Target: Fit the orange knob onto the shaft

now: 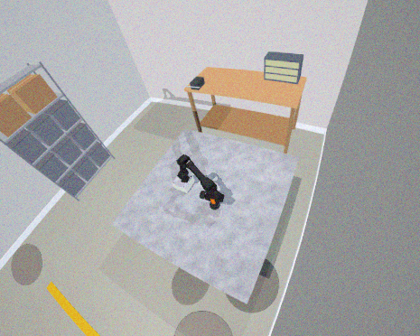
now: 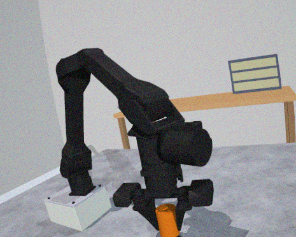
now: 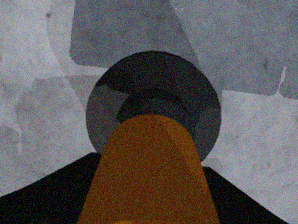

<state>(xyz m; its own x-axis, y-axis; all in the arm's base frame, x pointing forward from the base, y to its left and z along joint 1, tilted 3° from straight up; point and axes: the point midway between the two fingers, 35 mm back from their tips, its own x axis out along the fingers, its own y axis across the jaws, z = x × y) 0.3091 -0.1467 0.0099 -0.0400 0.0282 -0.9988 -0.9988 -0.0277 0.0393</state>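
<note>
My gripper tip is now 2 cm below the orange knob. The rest, counted from my gripper tip: round dark pedestal: 4 cm below.
</note>
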